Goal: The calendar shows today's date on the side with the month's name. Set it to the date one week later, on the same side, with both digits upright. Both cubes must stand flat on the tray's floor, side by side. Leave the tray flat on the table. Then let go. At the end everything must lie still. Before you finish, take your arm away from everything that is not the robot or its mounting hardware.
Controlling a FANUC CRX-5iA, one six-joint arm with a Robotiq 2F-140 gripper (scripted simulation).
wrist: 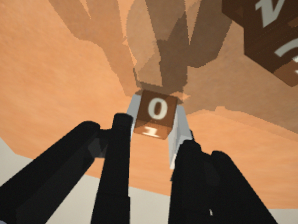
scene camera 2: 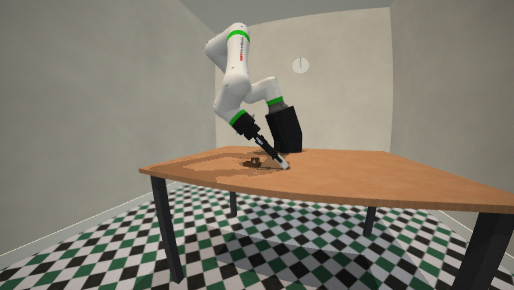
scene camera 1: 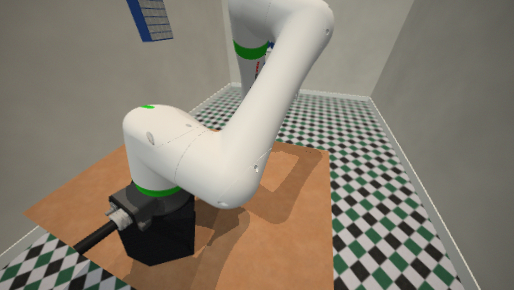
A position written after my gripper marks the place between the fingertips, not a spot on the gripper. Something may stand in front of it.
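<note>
I can see my gripper [wrist: 154, 113], and there is a brown cube [wrist: 155, 118] in the scene as well.
</note>
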